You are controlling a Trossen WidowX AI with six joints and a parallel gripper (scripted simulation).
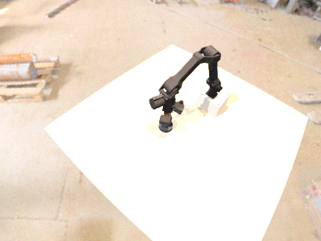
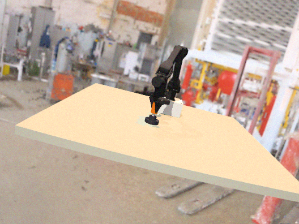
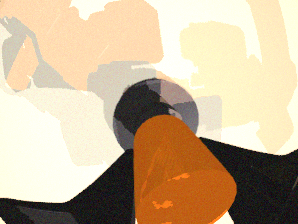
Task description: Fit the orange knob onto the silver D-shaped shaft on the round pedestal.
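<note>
The dark round pedestal lies 4 cm below my gripper tip. Also, from my gripper tip: orange knob: 3 cm above.
</note>
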